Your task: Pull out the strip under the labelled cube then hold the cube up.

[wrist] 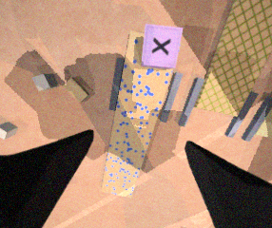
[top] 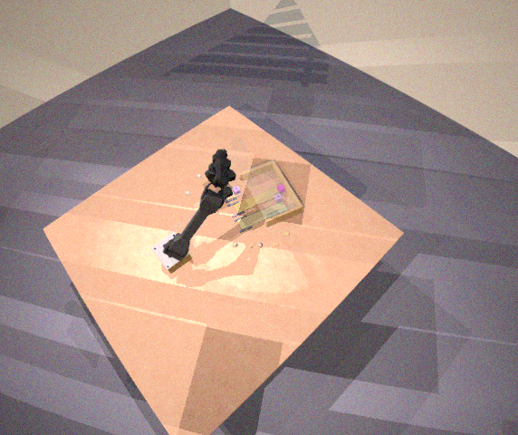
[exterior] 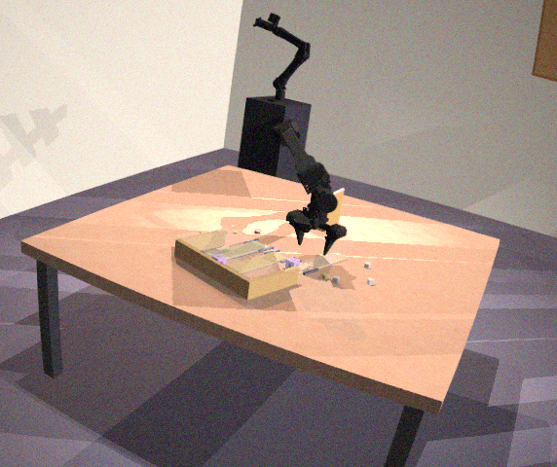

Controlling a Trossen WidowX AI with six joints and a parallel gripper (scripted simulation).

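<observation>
Right now my gripper tip is 14 cm short of the cross-hatched strip, 11 cm to the left of it and 5 cm above it.
</observation>
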